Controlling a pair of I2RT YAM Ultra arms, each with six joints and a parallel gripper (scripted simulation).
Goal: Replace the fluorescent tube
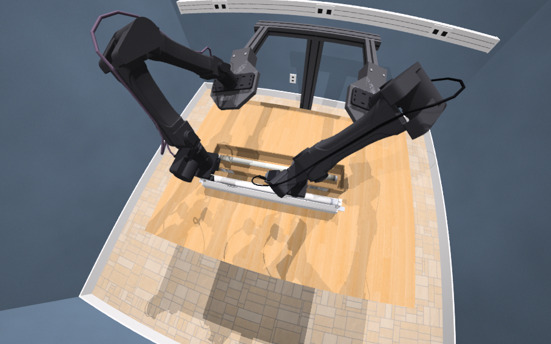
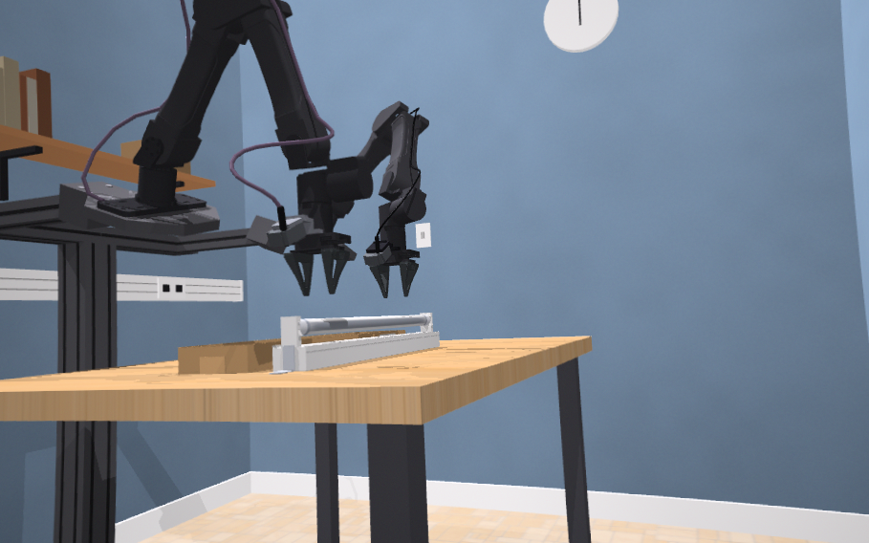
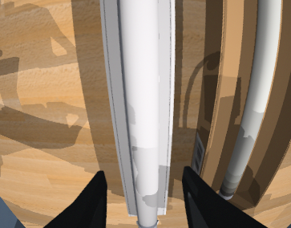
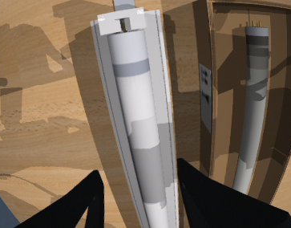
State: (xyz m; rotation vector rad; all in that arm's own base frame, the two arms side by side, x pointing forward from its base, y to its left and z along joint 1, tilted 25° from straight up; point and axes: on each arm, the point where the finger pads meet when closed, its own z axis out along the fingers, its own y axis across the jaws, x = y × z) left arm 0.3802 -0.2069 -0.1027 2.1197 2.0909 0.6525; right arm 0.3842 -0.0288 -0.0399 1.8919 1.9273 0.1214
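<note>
Now: left hand 12 cm to the left of the LED tube and 6 cm above it. Also, from my left hand: light fixture: 12 cm to the right, 7 cm below; brown carton: 13 cm behind, 11 cm to the right, 11 cm below; old fluorescent tube: 13 cm behind, 11 cm to the right, 11 cm below.
Now: right hand 10 mm past the LED tube, 220 mm to the right of it and 60 mm above it. Also, from my right hand: light fixture: 10 mm behind, 220 mm to the left, 70 mm below; then brown carton: 140 mm behind, 220 mm to the left, 100 mm below; then old fluorescent tube: 140 mm behind, 220 mm to the left, 110 mm below.
</note>
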